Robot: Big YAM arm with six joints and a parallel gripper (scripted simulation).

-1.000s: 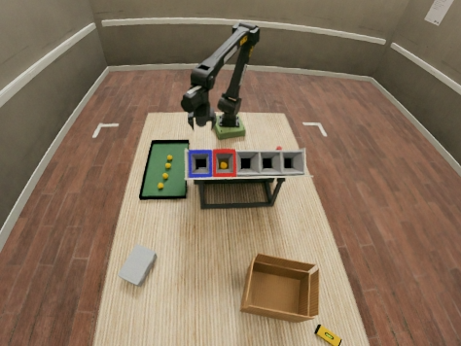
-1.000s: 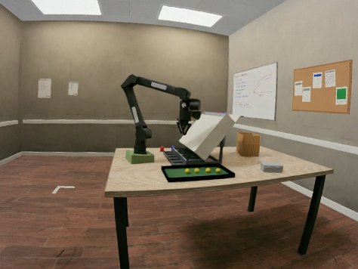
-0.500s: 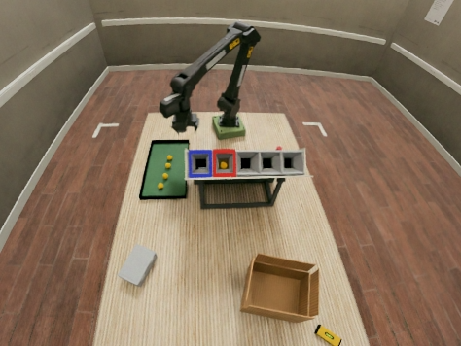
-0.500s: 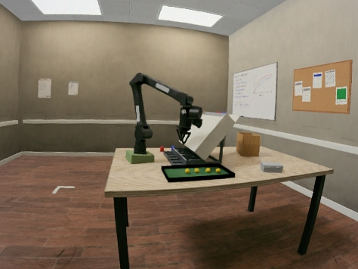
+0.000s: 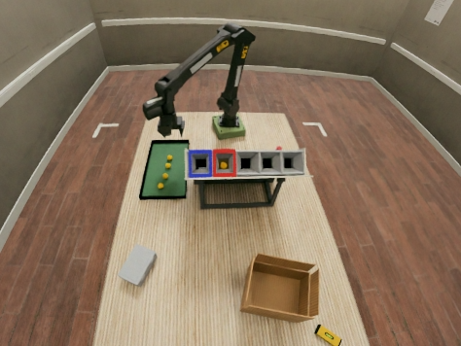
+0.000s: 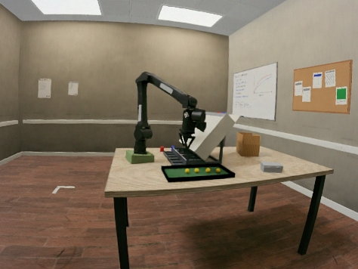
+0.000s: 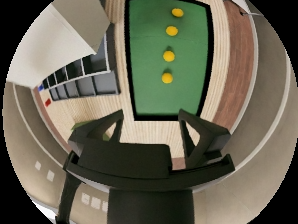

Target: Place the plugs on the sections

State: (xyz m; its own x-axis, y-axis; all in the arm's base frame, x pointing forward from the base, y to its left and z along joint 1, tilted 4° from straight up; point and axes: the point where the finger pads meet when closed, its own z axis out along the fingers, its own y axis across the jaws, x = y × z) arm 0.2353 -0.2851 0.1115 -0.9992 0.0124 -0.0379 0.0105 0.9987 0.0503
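Right now the green marble tray is 15 cm below my hand, 6 cm ahead of it and 4 cm to the right of it. Also, from my hand: yellow level: 83 cm ahead, 55 cm to the left, 15 cm below; then white cover: 29 cm to the left, 18 cm ahead, 5 cm above; then grey block: 55 cm ahead, 13 cm below, 9 cm to the right.
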